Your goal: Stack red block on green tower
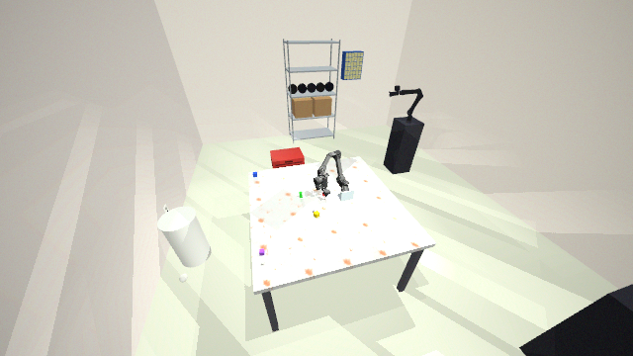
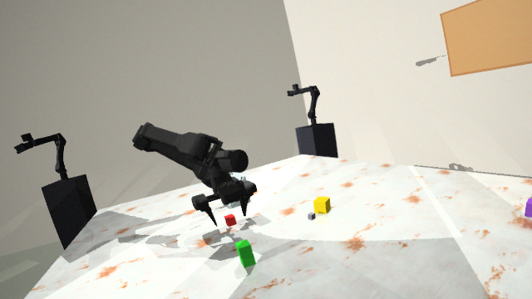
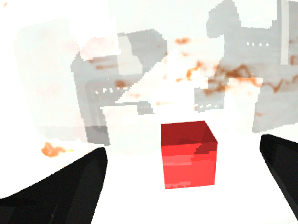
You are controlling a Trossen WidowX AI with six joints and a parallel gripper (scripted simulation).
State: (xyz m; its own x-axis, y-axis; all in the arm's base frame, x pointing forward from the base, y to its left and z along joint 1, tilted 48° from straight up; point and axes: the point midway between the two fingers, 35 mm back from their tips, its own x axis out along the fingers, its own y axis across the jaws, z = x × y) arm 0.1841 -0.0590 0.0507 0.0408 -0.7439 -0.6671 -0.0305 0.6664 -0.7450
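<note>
Right now the small red block is right at my gripper tip. From my gripper tip the other things lie so: tiny grey cube: 150 mm ahead, 190 mm to the left; then yellow block: 130 mm ahead, 240 mm to the left, 10 mm above; then purple block: 590 mm ahead, 490 mm to the left.
</note>
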